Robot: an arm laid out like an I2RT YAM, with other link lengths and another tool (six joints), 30 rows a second.
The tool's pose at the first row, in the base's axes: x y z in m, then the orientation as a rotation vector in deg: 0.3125 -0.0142 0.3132 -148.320 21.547 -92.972
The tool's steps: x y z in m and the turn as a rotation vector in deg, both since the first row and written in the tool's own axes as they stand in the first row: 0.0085 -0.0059 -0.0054 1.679 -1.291 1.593; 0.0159 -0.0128 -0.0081 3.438 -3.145 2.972; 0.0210 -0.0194 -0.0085 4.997 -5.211 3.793; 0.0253 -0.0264 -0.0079 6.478 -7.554 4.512; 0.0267 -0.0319 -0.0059 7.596 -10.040 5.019
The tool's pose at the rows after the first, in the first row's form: 0.3122 -0.0101 0.3241 -147.042 21.894 -90.344; 0.3141 -0.0050 0.3331 -146.182 21.859 -87.039; 0.3170 0.0002 0.3389 -145.889 21.315 -83.697; 0.3205 0.0059 0.3437 -145.818 20.701 -80.058; 0.3238 0.0108 0.3451 -146.150 20.145 -76.384
